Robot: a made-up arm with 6 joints.
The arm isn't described. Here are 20 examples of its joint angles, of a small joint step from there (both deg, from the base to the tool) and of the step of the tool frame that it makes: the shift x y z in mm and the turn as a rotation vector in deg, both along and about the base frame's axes.
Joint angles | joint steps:
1: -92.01 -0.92 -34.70 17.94 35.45 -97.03 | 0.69 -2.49 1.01 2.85 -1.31 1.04
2: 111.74 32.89 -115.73 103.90 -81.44 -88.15 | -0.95 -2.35 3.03 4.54 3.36 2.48
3: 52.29 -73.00 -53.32 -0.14 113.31 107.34 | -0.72 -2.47 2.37 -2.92 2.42 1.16
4: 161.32 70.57 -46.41 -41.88 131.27 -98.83 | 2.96 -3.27 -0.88 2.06 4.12 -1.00
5: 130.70 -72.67 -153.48 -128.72 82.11 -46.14 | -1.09 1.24 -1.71 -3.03 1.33 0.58
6: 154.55 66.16 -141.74 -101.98 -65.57 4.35 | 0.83 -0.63 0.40 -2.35 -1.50 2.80
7: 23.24 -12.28 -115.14 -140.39 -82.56 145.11 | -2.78 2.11 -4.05 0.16 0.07 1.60
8: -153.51 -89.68 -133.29 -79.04 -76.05 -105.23 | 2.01 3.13 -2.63 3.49 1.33 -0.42
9: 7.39 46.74 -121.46 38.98 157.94 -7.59 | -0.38 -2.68 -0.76 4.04 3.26 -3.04
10: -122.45 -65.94 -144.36 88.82 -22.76 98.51 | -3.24 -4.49 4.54 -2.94 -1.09 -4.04
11: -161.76 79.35 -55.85 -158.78 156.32 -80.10 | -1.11 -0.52 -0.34 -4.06 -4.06 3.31
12: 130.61 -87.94 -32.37 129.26 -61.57 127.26 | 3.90 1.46 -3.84 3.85 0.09 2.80
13: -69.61 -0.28 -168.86 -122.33 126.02 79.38 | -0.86 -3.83 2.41 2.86 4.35 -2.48
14: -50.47 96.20 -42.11 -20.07 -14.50 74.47 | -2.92 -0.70 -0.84 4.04 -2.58 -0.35
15: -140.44 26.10 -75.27 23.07 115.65 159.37 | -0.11 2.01 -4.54 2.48 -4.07 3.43
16: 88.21 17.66 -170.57 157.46 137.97 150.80 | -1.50 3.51 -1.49 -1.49 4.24 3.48
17: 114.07 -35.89 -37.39 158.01 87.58 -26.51 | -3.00 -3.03 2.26 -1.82 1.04 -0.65
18: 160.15 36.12 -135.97 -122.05 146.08 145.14 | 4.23 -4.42 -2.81 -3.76 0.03 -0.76
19: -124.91 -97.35 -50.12 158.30 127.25 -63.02 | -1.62 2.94 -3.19 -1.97 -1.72 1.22
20: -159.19 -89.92 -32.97 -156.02 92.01 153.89 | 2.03 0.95 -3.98 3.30 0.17 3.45
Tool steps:
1: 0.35 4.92 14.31 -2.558 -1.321 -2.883
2: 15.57 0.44 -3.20 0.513 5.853 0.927
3: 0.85 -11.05 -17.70 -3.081 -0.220 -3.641
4: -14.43 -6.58 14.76 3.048 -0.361 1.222
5: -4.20 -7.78 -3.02 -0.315 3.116 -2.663
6: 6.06 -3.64 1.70 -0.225 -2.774 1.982
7: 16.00 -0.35 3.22 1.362 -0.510 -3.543
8: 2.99 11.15 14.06 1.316 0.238 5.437
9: -7.05 3.73 36.88 7.536 -0.732 0.864
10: 32.08 6.29 -26.25 -1.119 -4.506 -8.395
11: -6.80 -3.40 -10.47 -4.227 -3.976 4.314
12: -0.01 9.77 8.14 -0.379 6.759 5.280
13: -15.90 21.29 -9.09 -0.005 -5.783 2.630
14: -0.16 -30.88 0.17 -4.738 -0.476 -5.699
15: -21.31 -21.42 2.15 -1.569 5.112 -4.314
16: 0.92 23.35 -17.32 0.759 -5.286 -3.412
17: 14.78 -9.09 1.84 2.529 -0.922 -2.667
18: 19.31 -42.18 48.18 4.943 5.657 3.240
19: 8.42 -13.86 18.62 2.356 0.337 -3.764
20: 7.13 12.64 11.05 -2.576 4.004 6.327
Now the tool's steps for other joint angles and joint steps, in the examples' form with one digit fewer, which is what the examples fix.
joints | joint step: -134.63 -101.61 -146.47 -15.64 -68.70 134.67 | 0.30 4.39 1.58 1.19 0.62 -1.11
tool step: 2.9 9.5 40.9 4.65 -4.26 1.68
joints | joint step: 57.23 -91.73 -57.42 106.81 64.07 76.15 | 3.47 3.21 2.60 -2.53 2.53 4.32
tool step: 17.0 27.9 0.8 -9.34 1.76 4.80
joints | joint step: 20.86 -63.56 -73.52 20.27 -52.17 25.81 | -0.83 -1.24 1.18 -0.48 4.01 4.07
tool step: 0.4 2.9 5.7 -2.52 1.87 3.66
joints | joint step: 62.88 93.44 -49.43 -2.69 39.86 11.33 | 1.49 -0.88 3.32 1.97 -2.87 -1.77
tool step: -4.6 -4.5 8.3 0.54 0.20 0.24
